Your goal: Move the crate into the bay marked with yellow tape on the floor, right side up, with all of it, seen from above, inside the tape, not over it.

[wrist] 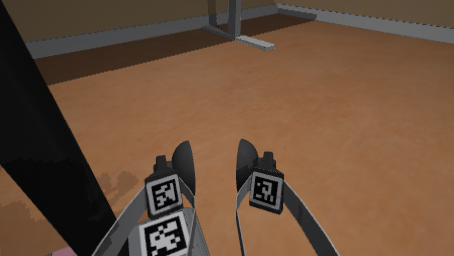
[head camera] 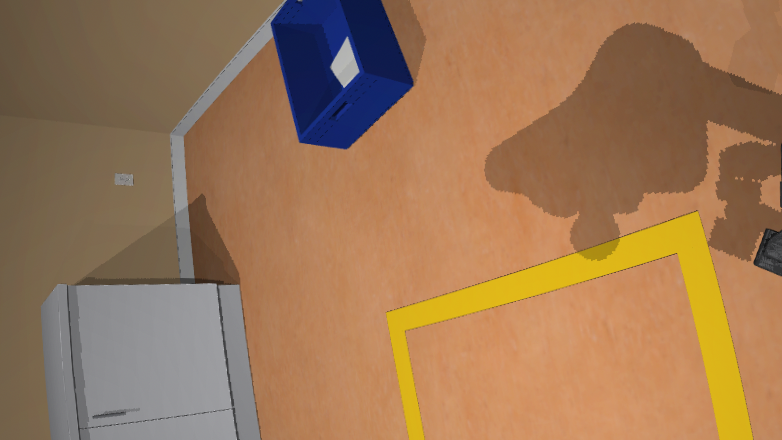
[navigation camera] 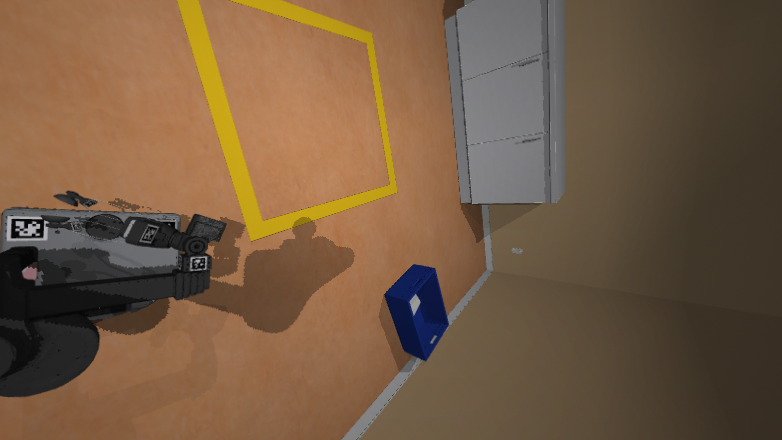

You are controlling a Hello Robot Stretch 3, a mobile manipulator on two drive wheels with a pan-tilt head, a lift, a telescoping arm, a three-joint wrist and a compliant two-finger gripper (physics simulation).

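Seen in the pictures: gripper, fingertip midpoint: (wrist: 215, 157) (navigation camera: 49, 205); robot's base, link origin: (navigation camera: 106, 225).
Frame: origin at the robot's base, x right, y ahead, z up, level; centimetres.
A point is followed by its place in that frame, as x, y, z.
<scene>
The blue crate (head camera: 377, 103) @(149.4, -43.2, 7.2) (navigation camera: 404, 325) @(151.1, -72.7, 11.3) stands upright on the floor, open side up, close to the wall near the room corner. A handle slot shows in its end wall, and a pale patch shows inside. The yellow tape bay (head camera: 524, 281) @(93.1, 12.5, 0.1) (navigation camera: 223, 114) @(31.7, 47.8, 0.1) lies on the floor, apart from the crate; its far part is cut off in the head view. My gripper (navigation camera: 61, 210) @(-8.4, 5.8, 32.6) (wrist: 215, 157) @(-8.4, 5.8, 32.6) is open, with nothing between its fingertips. It is over my base, away from both crate and bay. The crate does not show in the wrist view.
A grey cabinet (head camera: 153, 339) @(247.8, 51.3, 49.5) (navigation camera: 505, 109) @(230.2, 109.0, 53.2) stands by the wall beyond the bay. A pale baseboard (head camera: 218, 82) @(284.6, -77.1, 6.5) (navigation camera: 382, 394) @(140.4, -124.6, 1.6) runs behind the crate. In the wrist view, a grey stand foot (wrist: 255, 43) is near the far wall, and a dark part of my body (wrist: 45, 125) @(-11.8, -5.0, 36.5) is at left.
</scene>
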